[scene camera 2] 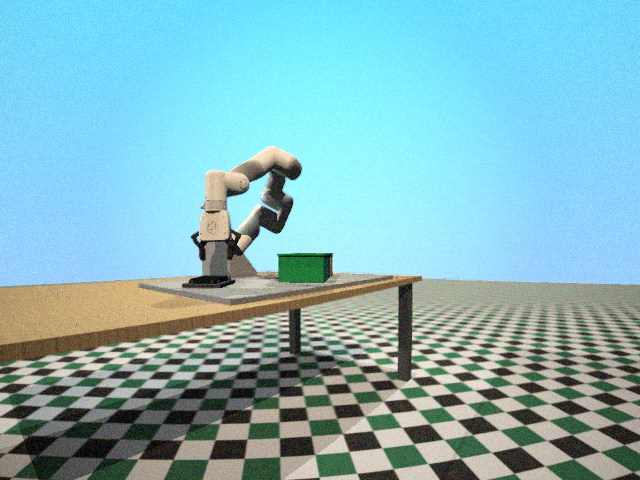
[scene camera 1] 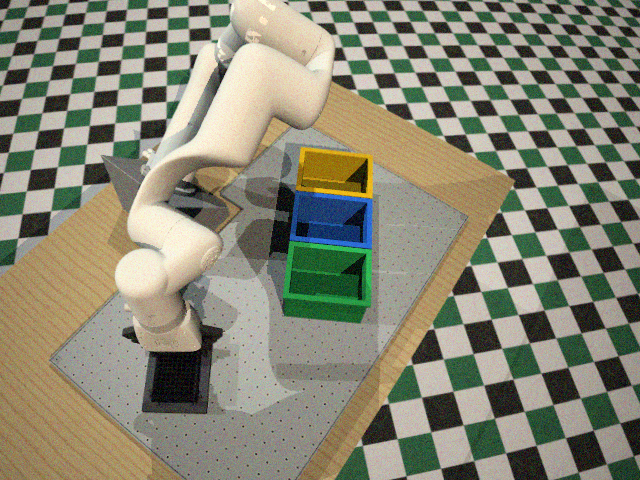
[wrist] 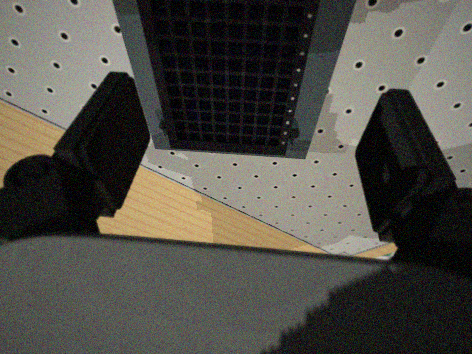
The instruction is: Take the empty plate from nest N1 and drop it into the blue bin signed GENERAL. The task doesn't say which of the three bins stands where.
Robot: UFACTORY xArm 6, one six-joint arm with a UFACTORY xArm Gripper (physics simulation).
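Places are measured from the arm's base along level axes (x ahead, y left, z up), in metres.
Pixels of known places: gripper, fingertip midpoint: [scene camera 2: 216,260] [scene camera 1: 181,349] [wrist: 253,114].
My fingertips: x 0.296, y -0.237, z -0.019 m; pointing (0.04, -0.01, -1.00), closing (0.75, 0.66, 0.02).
Observation:
Behind a point stands the place of what it marks.
A black plate [scene camera 1: 176,379] {y -0.277, x 0.311, z -0.075 m} [wrist: 230,75] {y -0.265, x 0.301, z -0.083 m} with a grid of wells sits in the dark grey nest [scene camera 1: 174,408] {y -0.316, x 0.345, z -0.087 m} [wrist: 327,60] {y -0.222, x 0.336, z -0.087 m} on the pegboard. No N1 label is readable. My gripper [scene camera 1: 172,338] {y -0.237, x 0.296, z -0.019 m} [scene camera 2: 216,256] {y -0.237, x 0.296, z -0.019 m} [wrist: 253,114] {y -0.237, x 0.296, z -0.019 m} is wide open and empty. It hangs above the nest, pointing down. In the wrist view its fingers stand apart to the left and right of the nest, with the plate showing ahead between them. The blue bin [scene camera 1: 330,211] {y 0.208, x 0.299, z -0.047 m} is the middle one of the row; its inside looks empty in scene camera 1. No GENERAL sign is readable.
The green bin [scene camera 1: 327,307] {y 0.013, x 0.443, z -0.035 m} [scene camera 2: 303,268] {y 0.016, x 0.448, z -0.050 m} adjoins the blue bin on the near side, the yellow bin [scene camera 1: 336,167] {y 0.320, x 0.231, z -0.045 m} on the far side. The bins and nest stand on the grey pegboard [scene camera 1: 248,439] {y -0.267, x 0.485, z -0.099 m}. The arm's grey base block [scene camera 1: 124,180] {y -0.075, x -0.038, z 0.043 m} stands at the left, beside the pegboard.

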